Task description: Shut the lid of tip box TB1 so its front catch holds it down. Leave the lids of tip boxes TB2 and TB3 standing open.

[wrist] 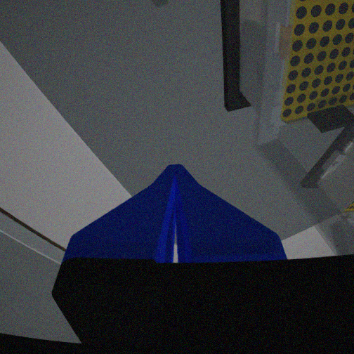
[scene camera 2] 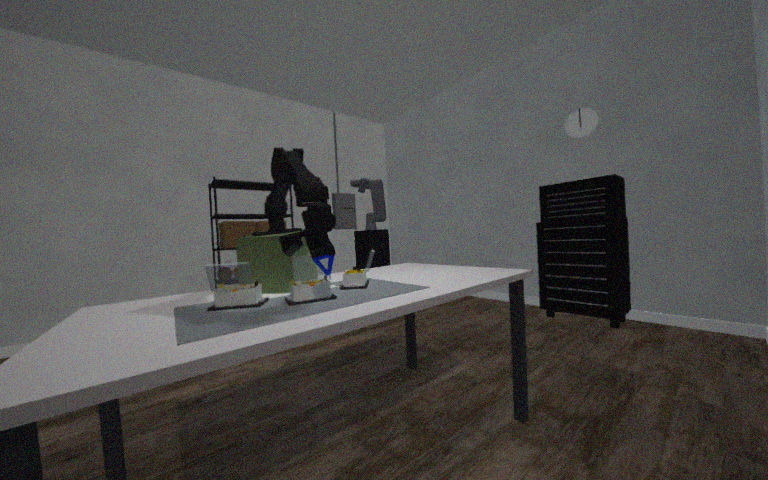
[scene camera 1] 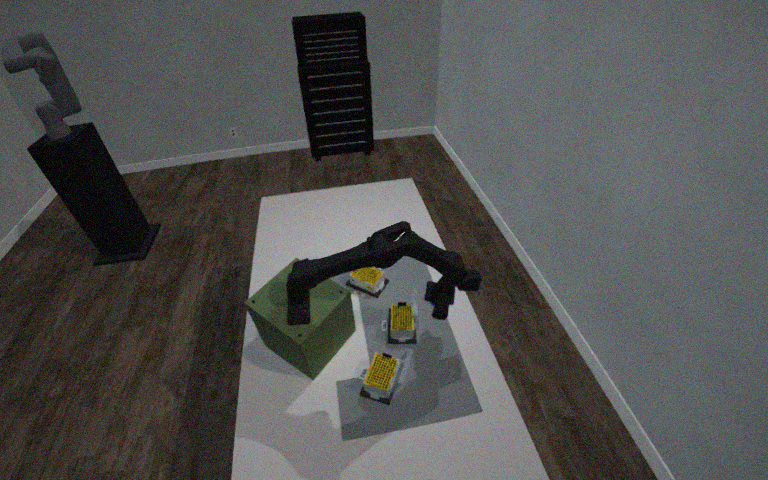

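Pixels of known places: gripper, fingertip midpoint: (scene camera 2: 328, 274) (scene camera 1: 432, 303); arm's base, origin of the base link: (scene camera 2: 277, 233) (scene camera 1: 299, 298).
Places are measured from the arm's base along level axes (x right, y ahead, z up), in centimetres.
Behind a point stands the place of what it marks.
Observation:
Three white tip boxes with yellow racks stand on the grey mat: a near one (scene camera 1: 382, 373) (scene camera 2: 236, 296), a middle one (scene camera 1: 402, 321) (scene camera 2: 308, 290) (wrist: 322, 60) and a far one (scene camera 1: 368, 279) (scene camera 2: 355, 279). Their labels are not readable, so I cannot tell which is TB1. In scene camera 2, the clear lids of the near and far boxes stand open; the middle lid (scene camera 2: 303, 264) @[y 39.2, x 4.3, z -11.6 cm] is also raised, its exact angle unclear. My gripper (scene camera 1: 431, 303) @[y 46.1, x -0.8, z -15.0 cm] (scene camera 2: 327, 275) @[y 46.1, x -0.8, z -15.0 cm] (wrist: 175, 175) is shut and empty, low beside the middle box at its lid's height. Contact with the lid is unclear.
The arm stands on a green block (scene camera 1: 334, 333) @[y 9.6, x 6.9, z -12.9 cm] (scene camera 2: 263, 266) @[y 7.9, x 8.7, z -13.4 cm] behind the boxes. The grey mat (scene camera 1: 453, 396) @[y 45.4, x 31.1, z -24.2 cm] (scene camera 2: 198, 328) @[y 43.4, x 33.5, z -24.2 cm] lies on a white table (scene camera 1: 339, 209) @[y 16.6, x -79.0, z -24.5 cm] (scene camera 2: 481, 277) @[y 54.4, x -69.8, z -24.5 cm]. A black drawer cabinet (scene camera 1: 338, 84) (scene camera 2: 574, 249) stands beyond the table.

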